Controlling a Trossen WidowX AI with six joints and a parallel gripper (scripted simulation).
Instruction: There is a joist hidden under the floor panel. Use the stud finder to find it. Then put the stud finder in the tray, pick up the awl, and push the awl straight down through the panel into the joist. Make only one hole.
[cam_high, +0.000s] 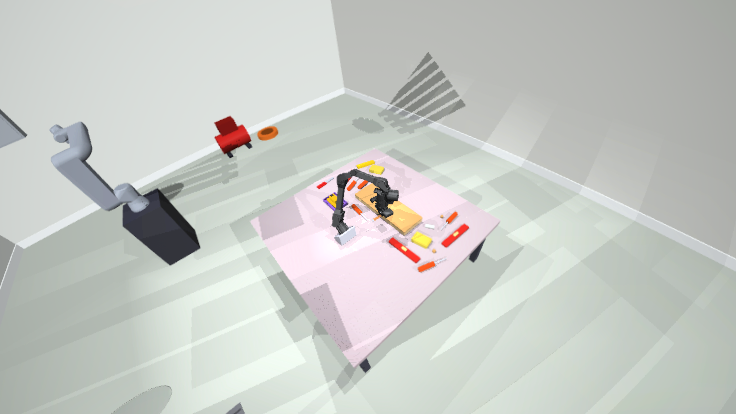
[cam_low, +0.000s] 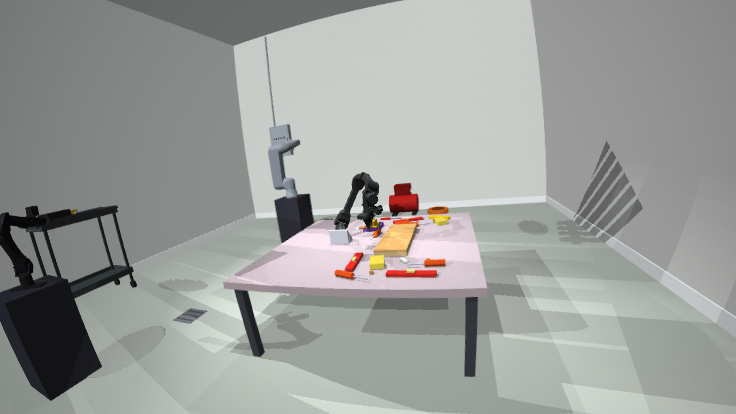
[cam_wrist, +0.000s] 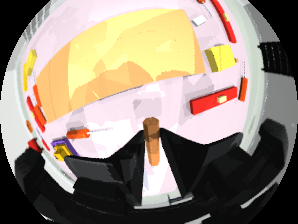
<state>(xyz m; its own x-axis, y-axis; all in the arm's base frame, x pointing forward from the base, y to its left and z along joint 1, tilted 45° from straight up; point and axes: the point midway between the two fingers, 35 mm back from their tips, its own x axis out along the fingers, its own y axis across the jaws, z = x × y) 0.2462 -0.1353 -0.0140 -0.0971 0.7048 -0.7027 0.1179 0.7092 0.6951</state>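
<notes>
My gripper tip is 60 mm past the orange-handled awl and 10 mm to the right of it. From my gripper tip the other things lie so: yellow stud finder (440 mm to the left, 110 mm behind, 80 mm below); purple tray (430 mm to the left, 110 mm below, 110 mm behind).
</notes>
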